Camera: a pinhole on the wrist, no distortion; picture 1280 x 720 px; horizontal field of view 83.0 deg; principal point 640.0 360.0 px. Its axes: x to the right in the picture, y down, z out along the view. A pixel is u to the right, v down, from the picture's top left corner.
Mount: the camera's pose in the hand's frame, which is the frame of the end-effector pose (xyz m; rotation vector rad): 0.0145 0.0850 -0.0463 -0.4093 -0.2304 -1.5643
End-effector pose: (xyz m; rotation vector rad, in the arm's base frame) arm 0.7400 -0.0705 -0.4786 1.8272 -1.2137 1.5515
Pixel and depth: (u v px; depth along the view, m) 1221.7 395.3 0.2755
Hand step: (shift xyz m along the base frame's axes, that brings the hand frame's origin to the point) 0.1669 -0.2457 -0.0183
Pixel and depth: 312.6 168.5 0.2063
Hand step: -0.1518 -0.2123 -0.0950
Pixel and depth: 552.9 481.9 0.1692
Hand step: -0.0898 -0.1838 -0.0004
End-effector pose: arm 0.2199 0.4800 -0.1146 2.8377 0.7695 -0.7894
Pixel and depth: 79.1 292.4 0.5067
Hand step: 0.2165 -0.6099 -0.2666
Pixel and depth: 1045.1 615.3 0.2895
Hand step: 0.0092 -0.0332 -0.3111
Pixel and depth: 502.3 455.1 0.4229
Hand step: 0.1089 -0.2948 -0.3324
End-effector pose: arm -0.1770 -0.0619 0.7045 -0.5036 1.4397 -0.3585
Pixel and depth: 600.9 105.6 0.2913
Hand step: 0.2023 0.2379 -0.0576
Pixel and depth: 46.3 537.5 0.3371
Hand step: 0.1255 0.3417 -0.3539
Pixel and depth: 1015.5 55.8 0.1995
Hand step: 0.1746 0.1054 0.0108
